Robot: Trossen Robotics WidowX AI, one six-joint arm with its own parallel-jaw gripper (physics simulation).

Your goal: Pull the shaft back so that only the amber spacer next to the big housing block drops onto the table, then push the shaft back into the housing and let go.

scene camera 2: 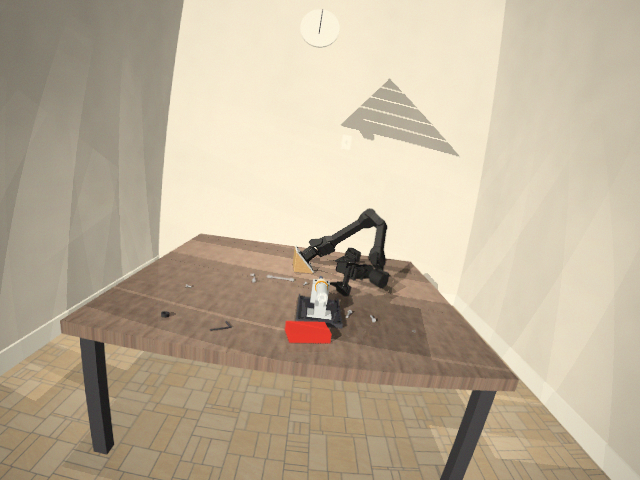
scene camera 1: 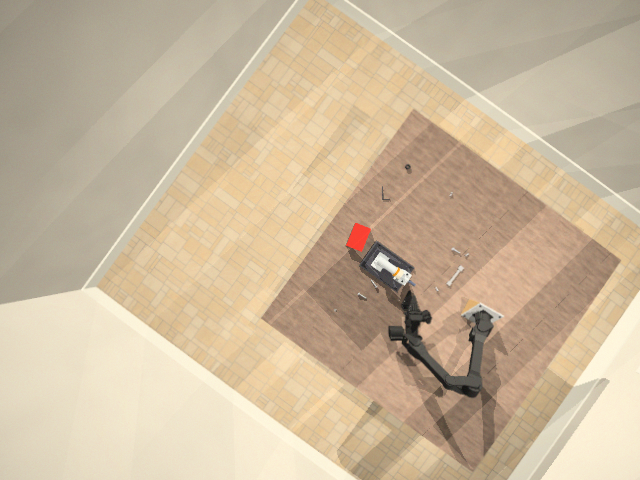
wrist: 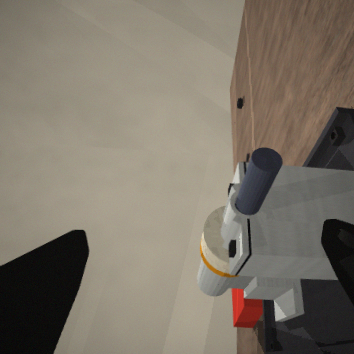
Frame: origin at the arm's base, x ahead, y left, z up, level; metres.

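Seen in the pictures: gripper, fingertip midpoint: (scene camera 2: 332, 272) (scene camera 1: 411, 292) (wrist: 205, 236); arm's base at its link origin: (scene camera 2: 304, 257) (scene camera 1: 482, 315).
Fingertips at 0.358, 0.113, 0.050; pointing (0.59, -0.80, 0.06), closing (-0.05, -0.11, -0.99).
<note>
Offsets run from my fingertips to a thing's top centre, as dx, dy, dz. "*": to the spot under its first point.
The dark blue shaft @(* +0.015, -0.039, -0.019) (scene camera 1: 412, 283) (wrist: 258, 182) sticks out of the pale grey block (scene camera 1: 402, 277) (wrist: 300, 220) of the assembly. The amber spacer @(+0.107, -0.038, -0.004) (scene camera 1: 397, 271) (scene camera 2: 321, 282) (wrist: 213, 269) shows as a thin orange band between a cream ring and the pale grey cylinder (scene camera 1: 381, 261) (wrist: 212, 284). It is up in the assembly. The shaft inside is hidden. My gripper (scene camera 1: 408, 294) (scene camera 2: 339, 287) (wrist: 205, 236) is open and empty, beside the shaft end of the assembly. In the wrist view its fingers stand wide apart, the right one overlapping the grey block.
The assembly stands in a black tray (scene camera 1: 379, 279) (wrist: 325, 142). A red block @(+0.338, -0.073, -0.076) (scene camera 1: 358, 237) (scene camera 2: 308, 332) (wrist: 247, 310) is beyond the tray. A wrench @(-0.164, -0.201, -0.099) (scene camera 1: 454, 276) (scene camera 2: 280, 277), bolts @(+0.153, +0.150, -0.089) (scene camera 1: 361, 296) (scene camera 2: 373, 318), a hex key @(+0.354, -0.334, -0.102) (scene camera 1: 384, 196) (scene camera 2: 221, 326) and a black nut @(+0.342, -0.505, -0.096) (scene camera 1: 407, 166) (scene camera 2: 164, 314) lie on the table.
</note>
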